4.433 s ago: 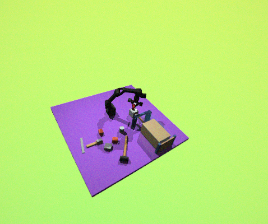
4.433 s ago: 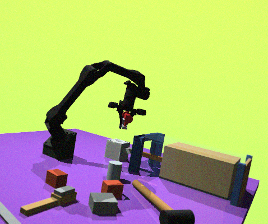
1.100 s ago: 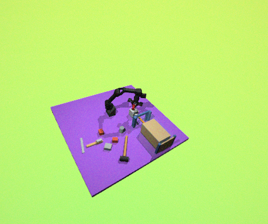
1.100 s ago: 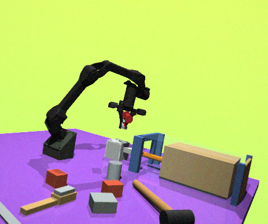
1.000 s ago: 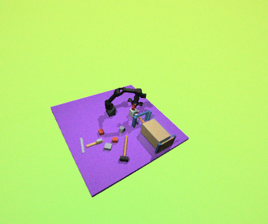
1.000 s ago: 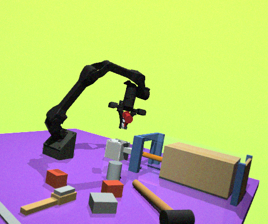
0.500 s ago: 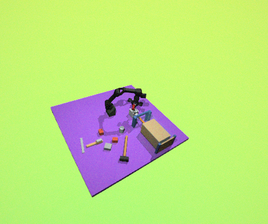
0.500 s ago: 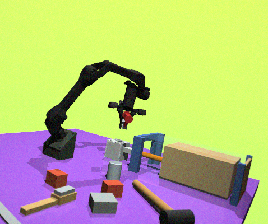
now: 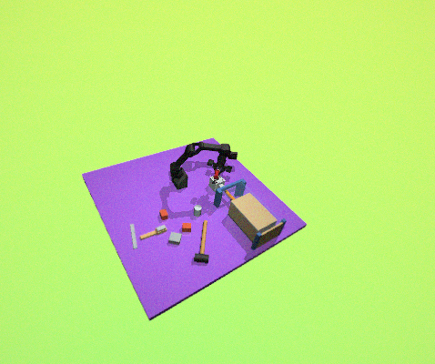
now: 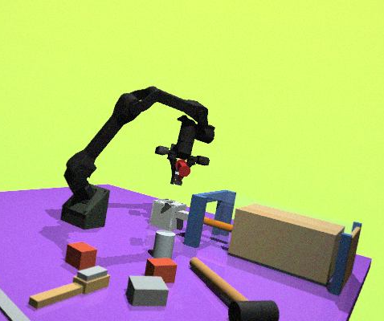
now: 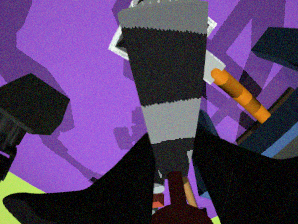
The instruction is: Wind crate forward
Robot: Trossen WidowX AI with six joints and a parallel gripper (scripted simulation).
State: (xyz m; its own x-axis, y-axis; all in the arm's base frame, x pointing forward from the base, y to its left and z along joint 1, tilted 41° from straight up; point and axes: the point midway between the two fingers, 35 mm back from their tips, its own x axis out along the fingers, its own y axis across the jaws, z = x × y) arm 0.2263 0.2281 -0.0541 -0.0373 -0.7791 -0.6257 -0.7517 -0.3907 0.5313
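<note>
My gripper tip is now 2 cm below the winch handle. From my gripper tip the other things lie so: red knob: 3 cm ahead, 3 cm to the right, 4 cm above; then grey winch: 5 cm behind, 4 cm to the left, 15 cm below; then grey block: 26 cm ahead, 49 cm to the right, 16 cm below.
</note>
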